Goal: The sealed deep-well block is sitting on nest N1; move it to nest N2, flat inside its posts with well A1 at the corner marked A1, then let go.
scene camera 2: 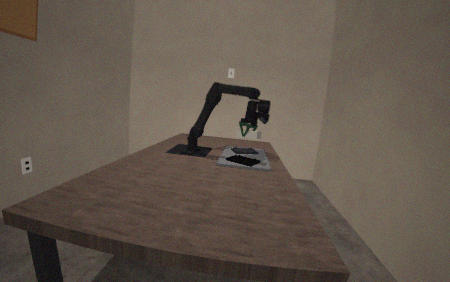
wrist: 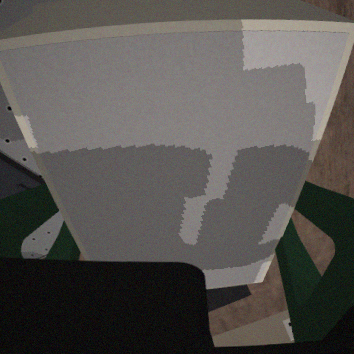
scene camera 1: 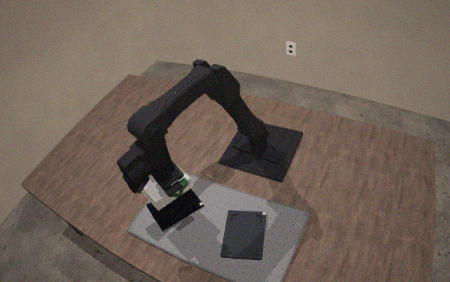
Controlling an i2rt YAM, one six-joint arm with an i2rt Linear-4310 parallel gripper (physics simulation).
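Where they show: gripper, between the fingertips: point(scene camera 2: 246, 136) point(wrist: 177, 177) point(scene camera 1: 170, 185); arm's base, origin of its link: point(scene camera 2: 192, 150) point(scene camera 1: 259, 149).
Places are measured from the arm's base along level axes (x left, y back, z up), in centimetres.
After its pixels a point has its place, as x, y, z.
The pale sealed block point(scene camera 1: 156, 194) @[-6.6, -42.0, 18.6] point(scene camera 2: 256, 135) @[-13.2, -42.2, 16.9] point(wrist: 150, 100) @[-8.1, -41.7, 18.7] hangs in the air, clearly above the board in the second scene view. My gripper point(scene camera 1: 169, 193) @[-7.9, -36.0, 14.7] point(scene camera 2: 247, 131) @[-7.9, -36.0, 14.7] point(wrist: 177, 177) @[-7.9, -36.0, 14.7] is shut on it, with a green finger at each side in the wrist view. In the first scene view the block overlaps the upper left part of the black nest point(scene camera 1: 177, 214) @[-7.5, -38.4, 1.9] point(scene camera 2: 243, 160) @[-13.5, -36.6, 1.9], whose white corner mark point(scene camera 1: 201, 204) @[-3.1, -31.0, 1.9] shows at its right. The dark grey nest point(scene camera 1: 244, 235) @[15.0, -33.6, 1.9] point(scene camera 2: 244, 150) @[13.4, -33.2, 1.9] is bare, with a white mark at its upper right corner. Well A1 and the nest labels cannot be made out.
Both nests lie on a light grey perforated board point(scene camera 1: 295, 225) @[26.6, -22.8, 0.8] point(scene camera 2: 265, 166) @[-15.1, -49.2, 0.8] on the wooden table point(scene camera 1: 360, 200) @[42.7, -3.8, -0.5] point(scene camera 2: 190, 200) @[-66.2, -26.8, -0.5]. The arm stands on a black base plate point(scene camera 1: 290, 142) @[9.1, 8.3, 0.4] point(scene camera 2: 175, 150) @[-6.3, 9.2, -0.1] behind the board in the first scene view.
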